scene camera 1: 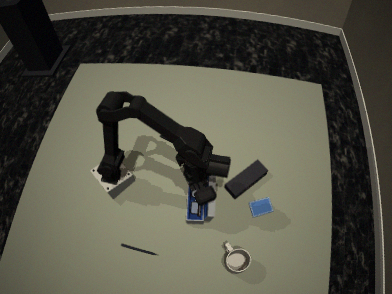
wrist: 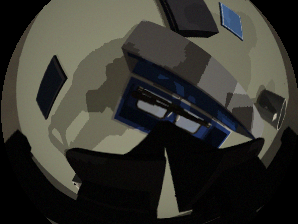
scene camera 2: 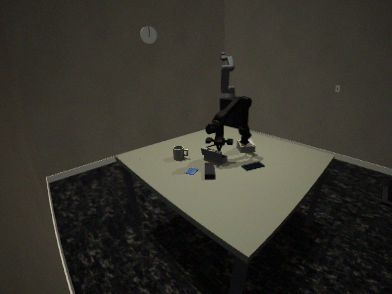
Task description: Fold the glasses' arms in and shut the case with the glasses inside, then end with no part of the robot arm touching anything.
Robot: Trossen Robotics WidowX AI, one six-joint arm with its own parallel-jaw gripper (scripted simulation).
In view: my gripper [wrist: 163, 125], a mug [wrist: 273, 102], a dark flat slab [wrist: 54, 77], a long black box [scene camera 1: 252, 174] and a grey lid [wrist: 175, 56].
